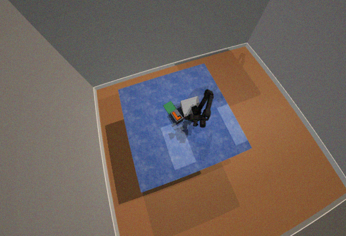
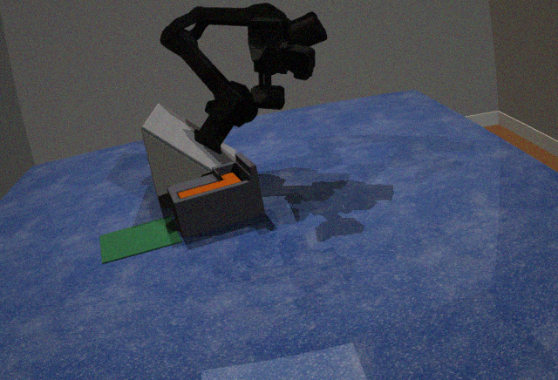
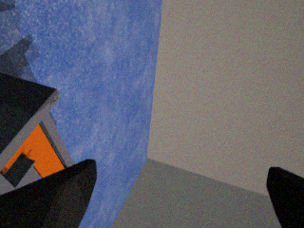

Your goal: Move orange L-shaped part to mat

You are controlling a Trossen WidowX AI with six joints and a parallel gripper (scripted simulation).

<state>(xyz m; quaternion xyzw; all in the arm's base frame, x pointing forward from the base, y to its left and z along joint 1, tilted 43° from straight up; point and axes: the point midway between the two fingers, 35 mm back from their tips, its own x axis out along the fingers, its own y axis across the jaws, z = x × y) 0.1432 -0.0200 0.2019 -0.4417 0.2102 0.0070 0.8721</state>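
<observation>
The orange L-shaped part is 4 cm ahead of my gripper tip, 10 cm to the right of it and 17 cm below it. From my gripper tip the other things lie so: green mat (7 cm ahead, 27 cm to the right, 23 cm below).
</observation>
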